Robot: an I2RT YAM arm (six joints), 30 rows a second.
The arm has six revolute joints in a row. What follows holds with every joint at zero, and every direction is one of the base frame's. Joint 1 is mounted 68 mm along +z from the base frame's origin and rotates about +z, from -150 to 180 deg. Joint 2 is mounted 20 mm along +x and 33.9 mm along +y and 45.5 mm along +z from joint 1 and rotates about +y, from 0 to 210 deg. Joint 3 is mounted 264 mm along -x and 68.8 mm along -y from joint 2 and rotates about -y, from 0 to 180 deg. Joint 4 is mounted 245 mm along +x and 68.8 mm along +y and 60 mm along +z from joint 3 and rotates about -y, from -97 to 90 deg. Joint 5 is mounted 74 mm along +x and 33.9 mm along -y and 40.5 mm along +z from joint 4 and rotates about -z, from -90 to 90 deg. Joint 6 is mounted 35.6 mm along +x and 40.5 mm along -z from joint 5 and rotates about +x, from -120 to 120 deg. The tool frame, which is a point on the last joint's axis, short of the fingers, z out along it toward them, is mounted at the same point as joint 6; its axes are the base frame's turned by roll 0, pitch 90 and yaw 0 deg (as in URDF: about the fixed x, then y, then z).
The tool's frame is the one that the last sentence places.
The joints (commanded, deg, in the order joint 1, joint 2, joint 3, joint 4, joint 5, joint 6), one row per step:
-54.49 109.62 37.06 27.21 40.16 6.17
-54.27 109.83 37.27 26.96 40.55 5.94
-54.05 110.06 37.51 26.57 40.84 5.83
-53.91 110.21 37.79 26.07 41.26 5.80
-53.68 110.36 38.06 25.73 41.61 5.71
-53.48 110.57 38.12 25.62 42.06 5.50
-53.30 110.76 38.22 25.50 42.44 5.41
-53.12 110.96 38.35 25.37 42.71 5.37
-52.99 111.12 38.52 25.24 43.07 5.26
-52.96 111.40 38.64 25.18 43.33 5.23
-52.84 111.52 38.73 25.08 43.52 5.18
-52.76 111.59 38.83 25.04 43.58 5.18
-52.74 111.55 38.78 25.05 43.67 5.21
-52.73 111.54 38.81 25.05 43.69 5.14
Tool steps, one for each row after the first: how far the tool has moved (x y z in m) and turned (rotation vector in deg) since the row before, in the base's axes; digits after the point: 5 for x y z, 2 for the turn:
0.00115 0.00012 -0.00052 0.09 0.56 0.07
0.00119 0.00016 -0.00072 0.21 0.48 0.08
0.00081 -0.00016 -0.00027 0.13 0.49 -0.13
0.00136 -0.00001 -0.00013 0.05 0.41 0.04
0.00069 0.00055 -0.00086 0.06 0.59 0.01
0.00075 0.00034 -0.00065 0.02 0.42 -0.03
0.00089 0.00024 -0.00064 0.05 0.31 0.02
0.00075 -0.00009 -0.00027 -0.04 0.37 -0.05
0.00019 -0.00018 -0.00101 0.07 0.31 -0.13
0.00059 0.00016 -0.00036 0.03 0.23 0.02
0.00058 -0.00008 -0.00004 -0.02 0.04 0.04
-0.00008 0.00022 0.00007 -0.05 0.03 -0.06
0.00013 -0.00010 0.00016 -0.02 0.04 0.03

